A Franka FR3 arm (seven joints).
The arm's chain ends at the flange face. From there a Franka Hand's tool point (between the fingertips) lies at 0.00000 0.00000 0.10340 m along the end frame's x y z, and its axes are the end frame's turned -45 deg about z.
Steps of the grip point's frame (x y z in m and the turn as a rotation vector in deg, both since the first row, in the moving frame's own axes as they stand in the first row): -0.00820 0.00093 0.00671 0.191 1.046 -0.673; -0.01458 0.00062 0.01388 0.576 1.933 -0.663; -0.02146 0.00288 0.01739 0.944 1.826 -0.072; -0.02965 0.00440 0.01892 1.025 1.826 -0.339
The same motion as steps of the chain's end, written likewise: -0.00622 0.00804 0.00673 0.875 0.605 -0.673; -0.01158 0.01396 0.01394 1.774 0.960 -0.663; -0.01426 0.02075 0.01746 1.959 0.624 -0.072; -0.01887 0.02772 0.01899 2.016 0.566 -0.339
